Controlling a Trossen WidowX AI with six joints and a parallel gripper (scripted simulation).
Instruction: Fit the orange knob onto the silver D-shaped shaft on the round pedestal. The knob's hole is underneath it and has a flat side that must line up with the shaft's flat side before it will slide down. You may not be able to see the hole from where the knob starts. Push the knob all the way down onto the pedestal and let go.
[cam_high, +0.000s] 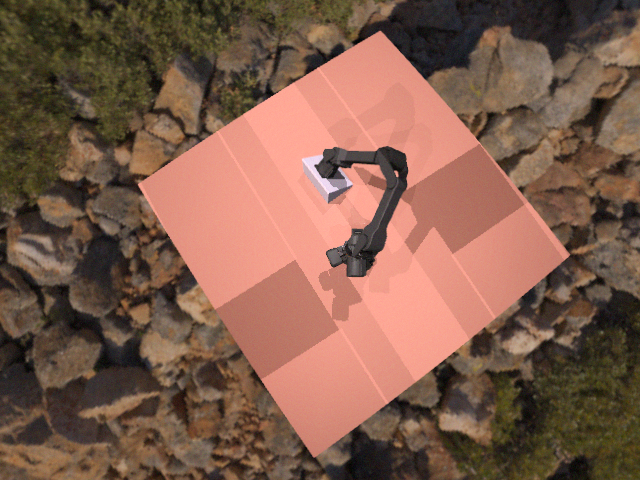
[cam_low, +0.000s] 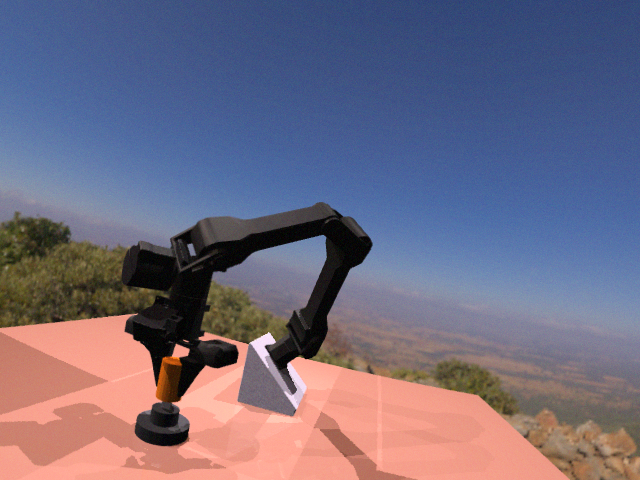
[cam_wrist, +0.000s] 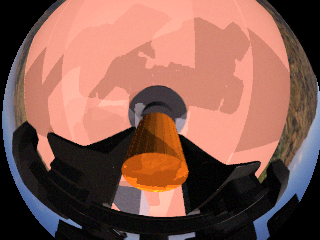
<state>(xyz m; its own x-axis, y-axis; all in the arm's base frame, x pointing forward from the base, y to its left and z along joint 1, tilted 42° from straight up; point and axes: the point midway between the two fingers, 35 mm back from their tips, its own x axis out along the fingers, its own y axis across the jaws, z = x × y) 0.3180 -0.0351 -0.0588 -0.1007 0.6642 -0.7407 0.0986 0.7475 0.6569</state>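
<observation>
Right now my gripper tip is 40 mm above the round black pedestal. From my gripper tip the other things lie so: orange knob 30 mm above.
</observation>
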